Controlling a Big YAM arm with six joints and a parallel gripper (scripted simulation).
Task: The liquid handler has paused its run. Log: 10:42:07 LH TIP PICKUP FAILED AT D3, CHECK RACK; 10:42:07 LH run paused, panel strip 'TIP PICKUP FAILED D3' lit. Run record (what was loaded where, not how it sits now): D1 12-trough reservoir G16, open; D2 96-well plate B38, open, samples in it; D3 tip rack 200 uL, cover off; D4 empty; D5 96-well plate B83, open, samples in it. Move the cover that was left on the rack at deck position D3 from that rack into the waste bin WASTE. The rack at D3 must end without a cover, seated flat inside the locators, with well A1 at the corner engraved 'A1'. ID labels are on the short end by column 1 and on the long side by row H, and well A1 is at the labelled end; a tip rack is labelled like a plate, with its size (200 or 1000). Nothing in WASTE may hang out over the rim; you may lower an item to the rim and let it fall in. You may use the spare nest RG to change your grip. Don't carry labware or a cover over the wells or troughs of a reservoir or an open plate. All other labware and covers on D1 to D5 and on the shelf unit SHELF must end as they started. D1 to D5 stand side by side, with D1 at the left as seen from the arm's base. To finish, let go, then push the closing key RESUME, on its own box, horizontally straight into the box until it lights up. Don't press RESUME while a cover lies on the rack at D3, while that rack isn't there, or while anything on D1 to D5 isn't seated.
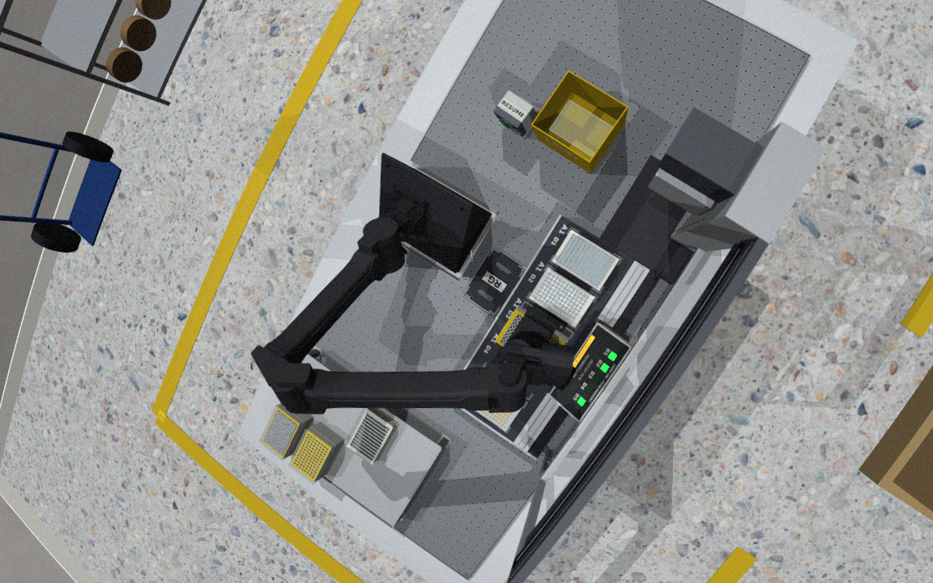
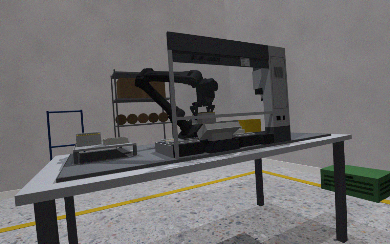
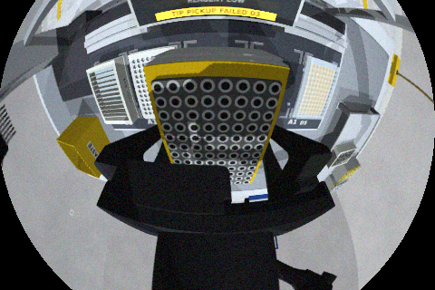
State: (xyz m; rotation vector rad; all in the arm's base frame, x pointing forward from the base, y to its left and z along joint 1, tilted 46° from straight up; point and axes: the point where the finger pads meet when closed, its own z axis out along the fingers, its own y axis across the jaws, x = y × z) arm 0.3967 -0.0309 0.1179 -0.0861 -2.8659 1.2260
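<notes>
My gripper is now 1 cm short of the plate, 10 cm to the right of it and 11 cm above it. Also, from my hand: frame bar: 20 cm ahead, 4 cm to the left; then tip rack: 1 cm to the right, 1 cm above; then frame post: 18 cm ahead, 26 cm to the right, 7 cm above.
</notes>
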